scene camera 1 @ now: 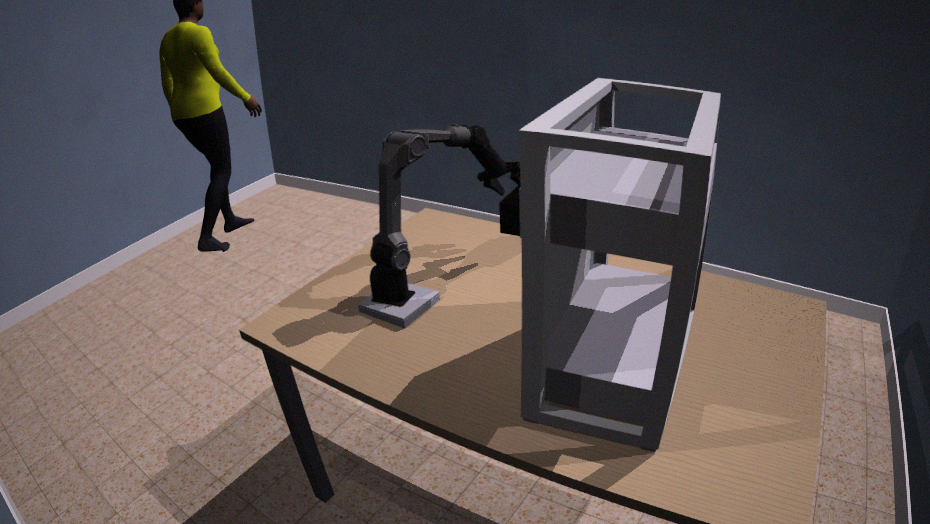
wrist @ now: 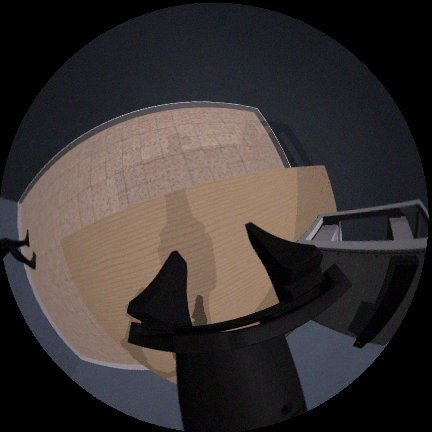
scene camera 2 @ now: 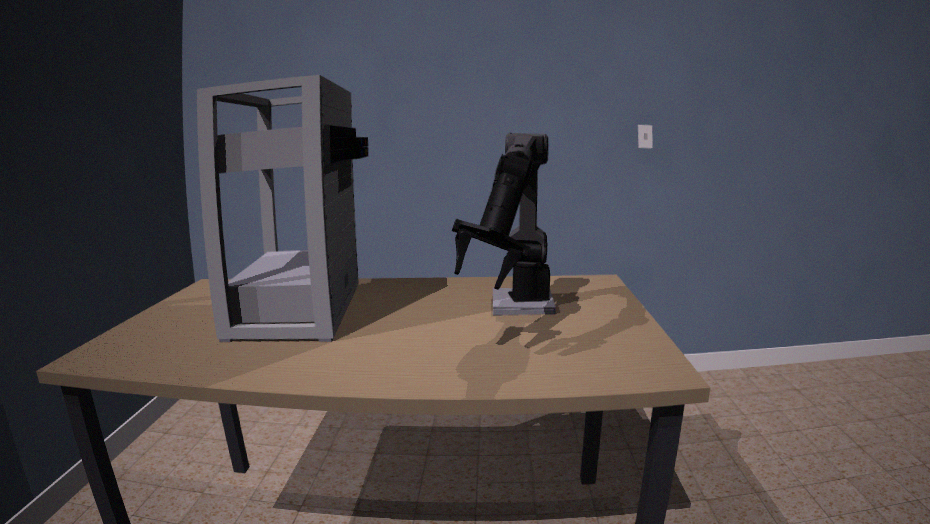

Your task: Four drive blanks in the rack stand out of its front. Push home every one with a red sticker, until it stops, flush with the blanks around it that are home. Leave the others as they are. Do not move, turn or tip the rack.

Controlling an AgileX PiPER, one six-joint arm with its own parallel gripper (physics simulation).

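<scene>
The grey rack [scene camera 1: 533, 279] [scene camera 2: 318, 208] [wrist: 370, 246] stands upright on the table. A black block [scene camera 1: 510, 216] [scene camera 2: 341, 144] [wrist: 395, 292] juts from its front, high up. Dark drive blanks [scene camera 2: 361, 147] [wrist: 359, 343] stand out at that block's end; how many cannot be told. Tiny red, yellowish and blue specks show there in the wrist view, too small to tell which blank bears which sticker. My gripper [scene camera 2: 478, 279] [wrist: 212, 245] is open and empty, pointing down above the table, apart from the rack. In scene camera 1 the rack's edge meets the view of my fingers.
The arm's base plate [scene camera 1: 403, 312] [scene camera 2: 520, 307] sits on the wooden table [scene camera 1: 468, 416] [scene camera 2: 416, 364] [wrist: 135, 240], facing the rack's front. A person in a yellow top [scene camera 1: 191, 71] stands on the floor beyond the table. Dark and blue walls surround the room.
</scene>
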